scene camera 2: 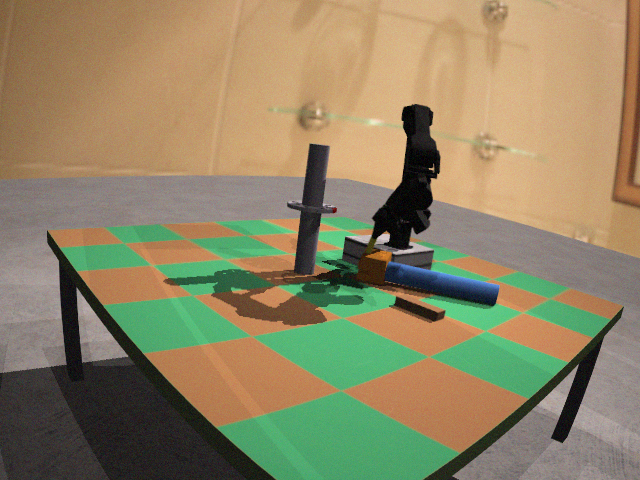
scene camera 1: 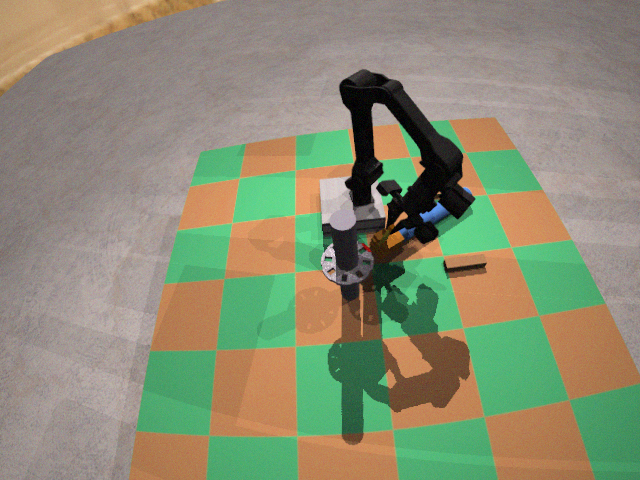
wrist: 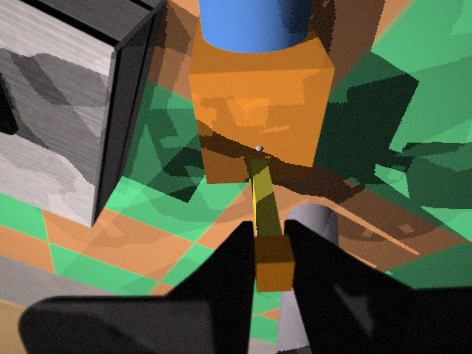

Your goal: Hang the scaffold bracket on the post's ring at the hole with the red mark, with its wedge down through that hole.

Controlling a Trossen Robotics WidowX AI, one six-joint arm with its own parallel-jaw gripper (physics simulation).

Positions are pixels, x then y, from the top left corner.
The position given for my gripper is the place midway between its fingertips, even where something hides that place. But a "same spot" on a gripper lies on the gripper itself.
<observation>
my gripper: scene camera 2; scene camera 1; wrist 268,230
scaffold bracket: scene camera 2; scene camera 1 394,241; wrist
same spot on scaffold bracket: [wrist: 256,80] = [scene camera 2: 388,256]
same spot on my gripper: [scene camera 2: 378,230] = [scene camera 1: 398,230]
</observation>
